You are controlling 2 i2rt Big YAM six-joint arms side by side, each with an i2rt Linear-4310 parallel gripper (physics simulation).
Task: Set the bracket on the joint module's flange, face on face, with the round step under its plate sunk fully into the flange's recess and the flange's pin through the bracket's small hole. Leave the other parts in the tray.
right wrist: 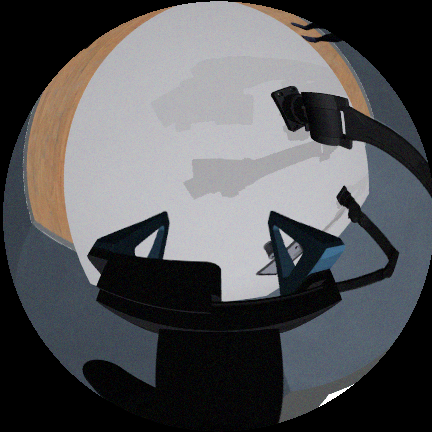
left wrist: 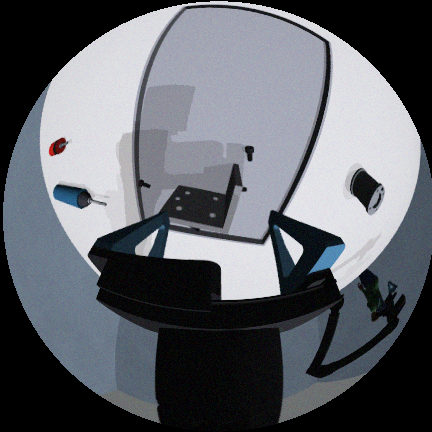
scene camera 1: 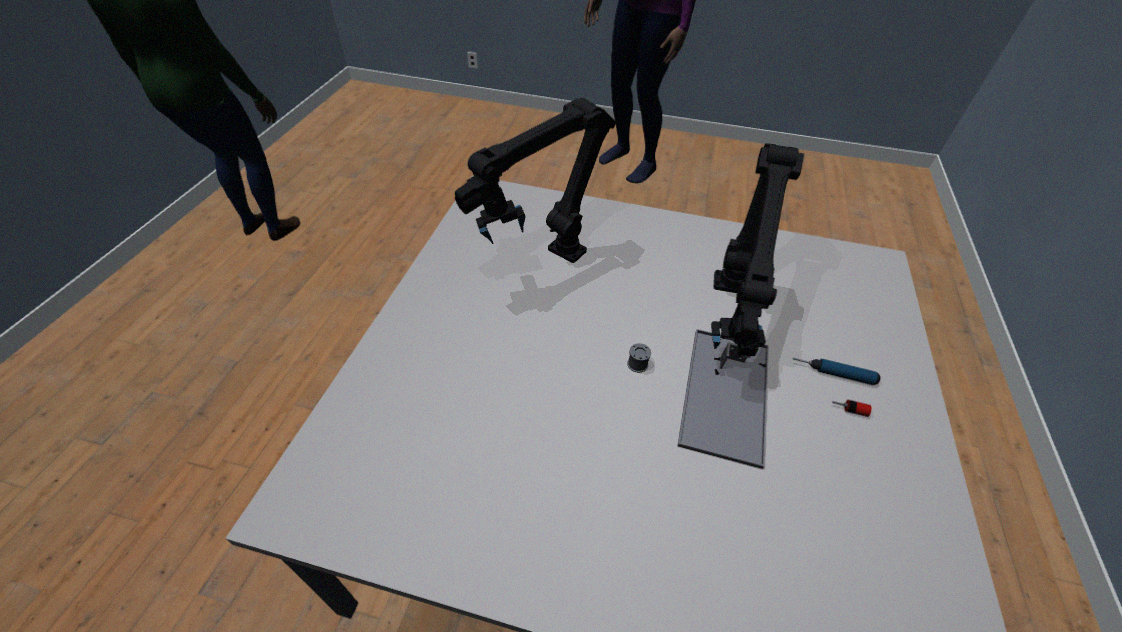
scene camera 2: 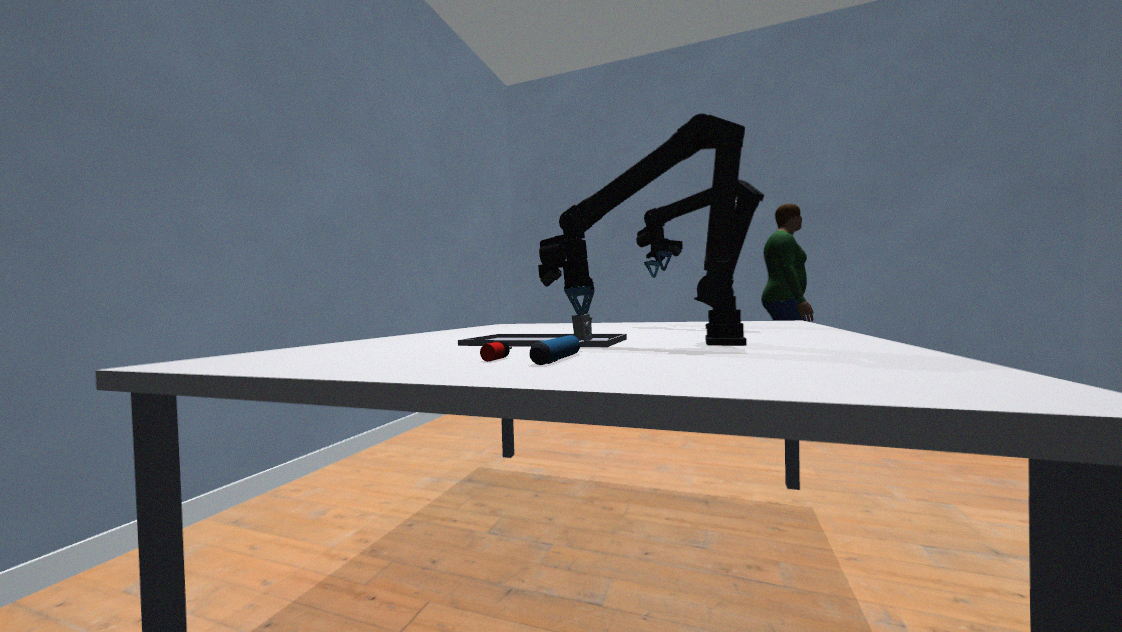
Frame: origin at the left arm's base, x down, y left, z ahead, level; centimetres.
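Seen in the pictures: left gripper, fingertip midpoint: (left wrist: 218,215) (scene camera 1: 731,348) (scene camera 2: 582,315); right gripper, fingertip midpoint: (right wrist: 218,216) (left wrist: 383,287) (scene camera 1: 507,237) (scene camera 2: 658,274); left arm's base, link origin: (right wrist: 341,194) (scene camera 1: 731,283) (scene camera 2: 724,343); right arm's base, link origin: (right wrist: 290,107) (scene camera 1: 567,250).
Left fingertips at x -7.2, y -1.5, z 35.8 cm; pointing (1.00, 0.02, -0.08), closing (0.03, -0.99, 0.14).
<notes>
Offsets run from my left fingertips to a thing's top centre. "*": to the spot under its first point.
The dark L-shaped bracket @[dz +0.5, dx -0.6, dy +2.1 cm] (scene camera 1: 723,356) (scene camera 2: 581,327) (left wrist: 197,206) lies in the tray @[dz +11.3, dx +5.6, dy +0.2 cm] (scene camera 1: 722,455) (left wrist: 136,150), its holed plate low and its other plate upright; its round step is not visible. My left gripper (scene camera 1: 738,351) (scene camera 2: 581,314) (left wrist: 218,215) is open and empty, pointing down at about the height of the bracket's top. The joint module @[dz +6.7, dx +0.8, dy -25.7 cm] (scene camera 1: 639,357) (left wrist: 369,192) stands upright on the table beside the tray, flange up and bare. My right gripper (scene camera 1: 507,236) (scene camera 2: 659,272) (right wrist: 218,216) is open and empty, high above the table's far left in scene camera 1.
Small black screws @[dz +4.5, dx +5.7, dy -2.7 cm] (left wrist: 249,152) @[dz -1.3, dx +5.7, dy +10.6 cm] (left wrist: 144,184) lie in the tray around the bracket. A blue-handled screwdriver @[* dz -2.5, dx +3.6, dy +33.9 cm] (scene camera 1: 847,371) (scene camera 2: 555,349) (left wrist: 70,195) and a short red one @[dz +8.5, dx +3.8, dy +34.0 cm] (scene camera 1: 858,407) (scene camera 2: 493,350) (left wrist: 58,146) lie on the table outside the tray. Two people stand beyond the table.
</notes>
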